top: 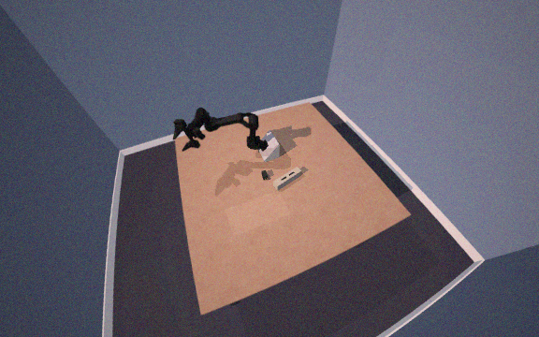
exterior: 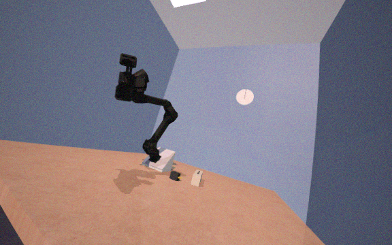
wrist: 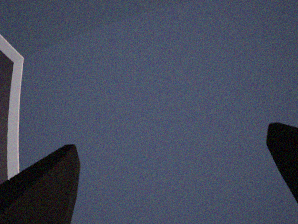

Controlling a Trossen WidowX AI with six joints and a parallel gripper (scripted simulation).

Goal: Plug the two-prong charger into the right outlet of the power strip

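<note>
Right now the dark charger is 9 cm ahead of my gripper tip, 43 cm to the left of it and 37 cm below it.
</note>
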